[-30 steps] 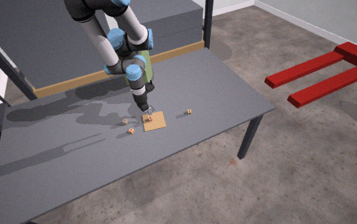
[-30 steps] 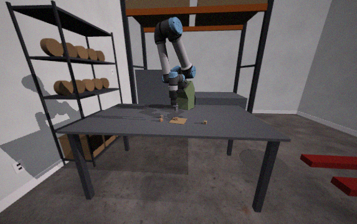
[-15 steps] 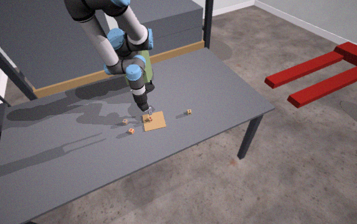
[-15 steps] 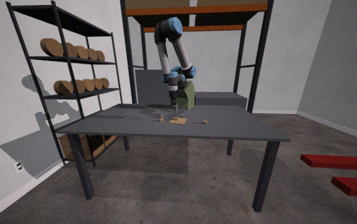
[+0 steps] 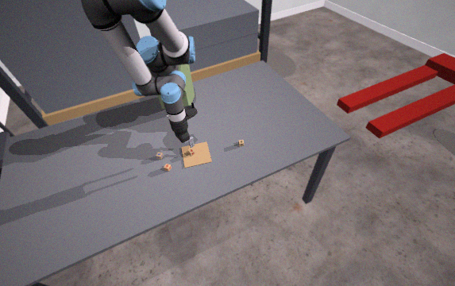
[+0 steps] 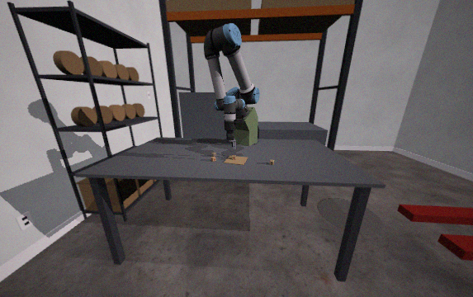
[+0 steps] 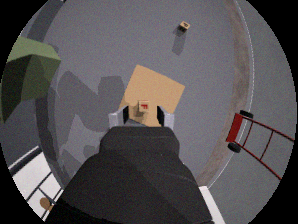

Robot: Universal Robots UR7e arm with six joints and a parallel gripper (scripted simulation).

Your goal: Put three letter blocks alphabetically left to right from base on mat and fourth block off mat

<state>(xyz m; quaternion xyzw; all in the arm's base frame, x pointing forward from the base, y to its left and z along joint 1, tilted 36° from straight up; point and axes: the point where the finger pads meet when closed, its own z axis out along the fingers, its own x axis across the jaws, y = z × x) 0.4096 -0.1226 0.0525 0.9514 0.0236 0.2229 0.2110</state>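
My hand is 100 mm above the tan mat, 20 mm short of it and 10 mm to the right of it.
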